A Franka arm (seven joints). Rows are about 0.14 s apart.
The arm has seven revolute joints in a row. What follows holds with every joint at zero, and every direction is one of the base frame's. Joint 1 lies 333 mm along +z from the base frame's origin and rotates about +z. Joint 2 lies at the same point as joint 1 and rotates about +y. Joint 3 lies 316 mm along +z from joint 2 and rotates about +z. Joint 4 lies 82.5 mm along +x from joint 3 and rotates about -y. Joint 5 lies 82.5 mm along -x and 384 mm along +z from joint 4 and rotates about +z. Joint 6 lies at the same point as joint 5 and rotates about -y. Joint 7 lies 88 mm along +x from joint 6 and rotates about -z. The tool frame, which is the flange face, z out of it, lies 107 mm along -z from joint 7; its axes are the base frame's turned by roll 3.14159, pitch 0 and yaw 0 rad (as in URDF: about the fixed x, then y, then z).
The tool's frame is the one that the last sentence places.
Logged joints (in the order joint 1, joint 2, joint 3, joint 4, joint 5, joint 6, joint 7), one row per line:
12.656, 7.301, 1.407, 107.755, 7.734, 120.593, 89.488
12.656, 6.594, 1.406, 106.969, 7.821, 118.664, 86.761
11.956, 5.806, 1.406, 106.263, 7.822, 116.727, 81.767
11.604, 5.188, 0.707, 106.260, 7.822, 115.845, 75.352
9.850, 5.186, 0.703, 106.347, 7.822, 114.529, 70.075
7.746, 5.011, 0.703, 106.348, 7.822, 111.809, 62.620
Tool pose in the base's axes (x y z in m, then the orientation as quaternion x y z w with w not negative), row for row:
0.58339, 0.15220, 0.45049, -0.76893, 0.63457, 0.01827, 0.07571
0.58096, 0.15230, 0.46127, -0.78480, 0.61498, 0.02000, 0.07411
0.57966, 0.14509, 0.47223, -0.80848, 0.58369, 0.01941, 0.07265
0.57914, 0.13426, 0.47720, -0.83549, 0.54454, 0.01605, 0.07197
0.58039, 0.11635, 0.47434, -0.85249, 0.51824, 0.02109, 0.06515
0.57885, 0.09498, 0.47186, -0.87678, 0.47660, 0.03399, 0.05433
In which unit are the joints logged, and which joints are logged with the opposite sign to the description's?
The joints are logged in degrees. Opposite sign: joint 4.
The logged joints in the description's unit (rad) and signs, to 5 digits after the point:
0.22089, 0.12743, 0.02456, -1.88068, 0.13498, 2.10474, 1.56186
0.22089, 0.11509, 0.02454, -1.86696, 0.13650, 2.07108, 1.51427
0.20867, 0.10133, 0.02454, -1.85464, 0.13652, 2.03727, 1.42710
0.20253, 0.09055, 0.01234, -1.85459, 0.13652, 2.02188, 1.31514
0.17191, 0.09051, 0.01227, -1.85611, 0.13652, 1.99891, 1.22304
0.13519, 0.08746, 0.01227, -1.85612, 0.13652, 1.95144, 1.09293

